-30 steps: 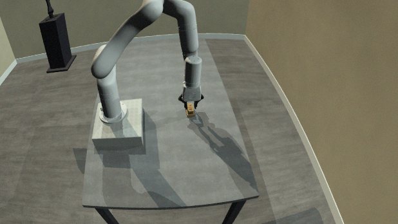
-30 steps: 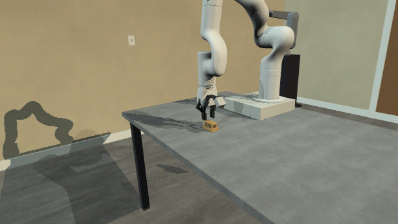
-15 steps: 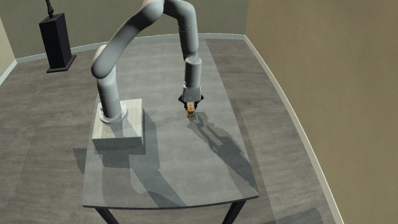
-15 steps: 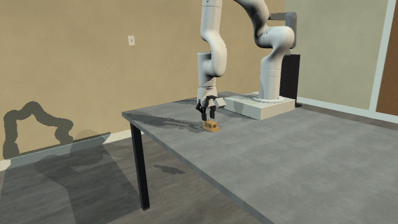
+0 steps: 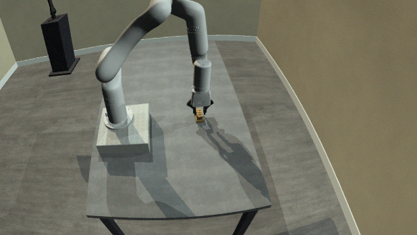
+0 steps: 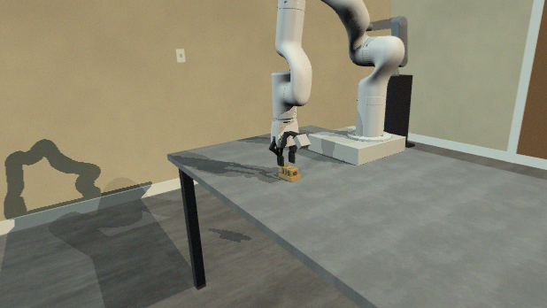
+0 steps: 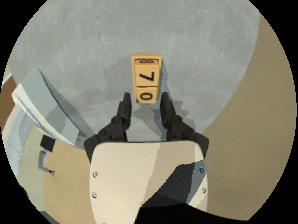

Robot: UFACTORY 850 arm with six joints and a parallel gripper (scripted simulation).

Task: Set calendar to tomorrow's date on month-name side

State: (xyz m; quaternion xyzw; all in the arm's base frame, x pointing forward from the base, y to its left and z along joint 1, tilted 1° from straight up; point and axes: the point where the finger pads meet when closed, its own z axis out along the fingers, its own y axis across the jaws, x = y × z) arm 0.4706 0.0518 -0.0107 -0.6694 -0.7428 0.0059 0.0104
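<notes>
My gripper is now 2 cm to the right of the small wooden calendar tray and 6 cm above it.
</notes>
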